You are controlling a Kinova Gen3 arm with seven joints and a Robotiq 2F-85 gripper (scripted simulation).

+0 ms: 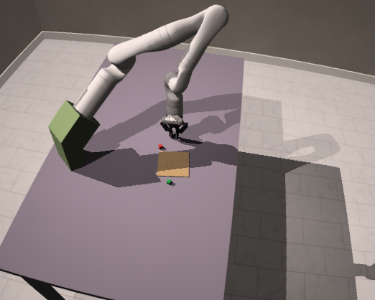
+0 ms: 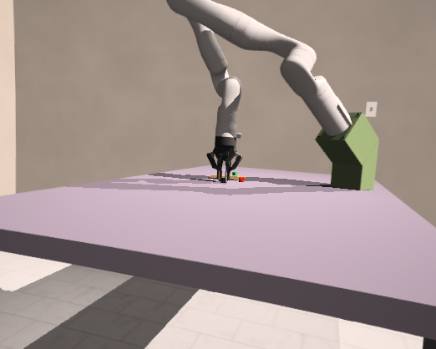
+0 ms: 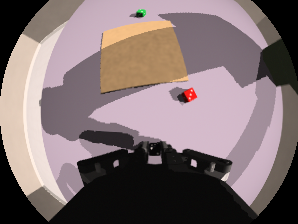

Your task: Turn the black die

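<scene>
My hand is 1 cm above the black die. The rest, counted from my hand: tan mat: 15 cm to the right, 6 cm ahead, 2 cm below; green die: 26 cm to the right, 8 cm ahead, 1 cm below; red die: 9 cm to the right, 3 cm behind, 1 cm below.
</scene>
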